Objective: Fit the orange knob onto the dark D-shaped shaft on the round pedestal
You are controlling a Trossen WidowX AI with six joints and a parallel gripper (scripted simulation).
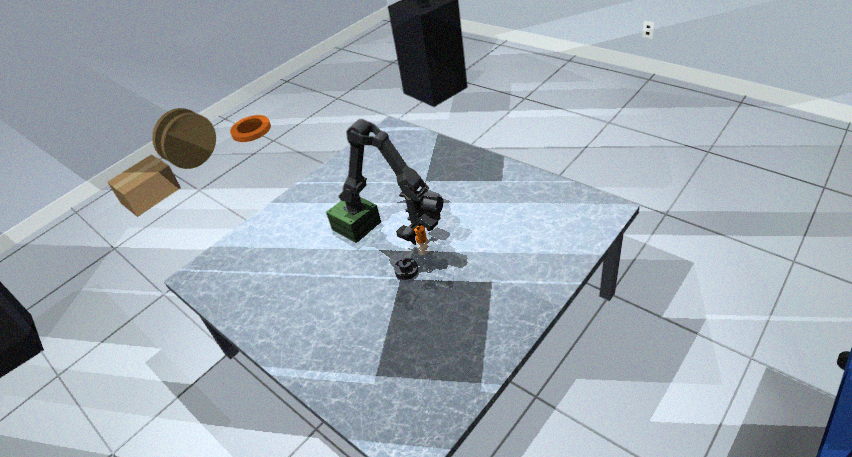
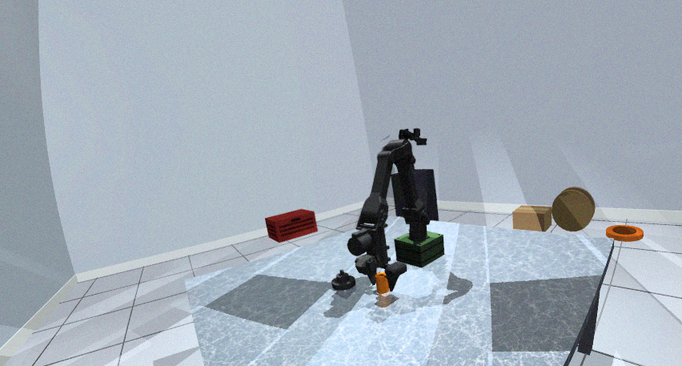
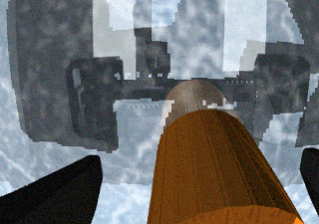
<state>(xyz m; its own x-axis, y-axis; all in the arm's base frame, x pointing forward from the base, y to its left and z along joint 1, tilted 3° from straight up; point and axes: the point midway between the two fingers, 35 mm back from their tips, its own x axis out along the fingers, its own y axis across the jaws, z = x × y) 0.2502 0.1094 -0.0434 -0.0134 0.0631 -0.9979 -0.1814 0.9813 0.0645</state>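
Right now the round dark pedestal is 70 mm ahead of my gripper tip, 140 mm to the right of it and 20 mm above it. Also, from my gripper tip: orange knob: 20 mm above.
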